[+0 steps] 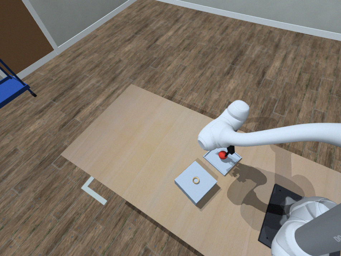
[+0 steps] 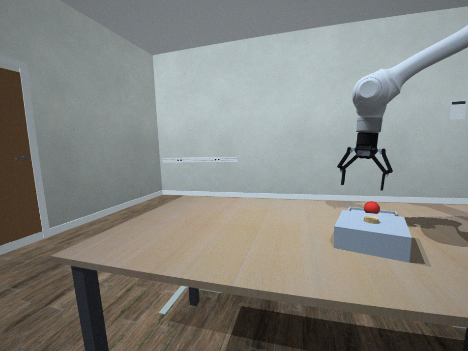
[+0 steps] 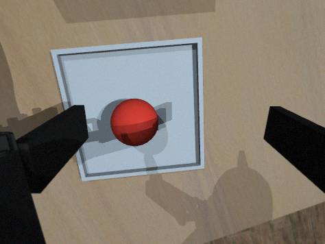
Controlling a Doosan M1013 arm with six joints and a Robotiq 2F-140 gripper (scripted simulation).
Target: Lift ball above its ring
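Now: the red ball 50 mm behind my hand, 10 mm to the right of it and 100 mm below it. From my hand the other things lie so: shallow tray (50 mm behind, 10 mm to the right, 140 mm below); block with ring (30 mm ahead, 250 mm to the left, 90 mm below).
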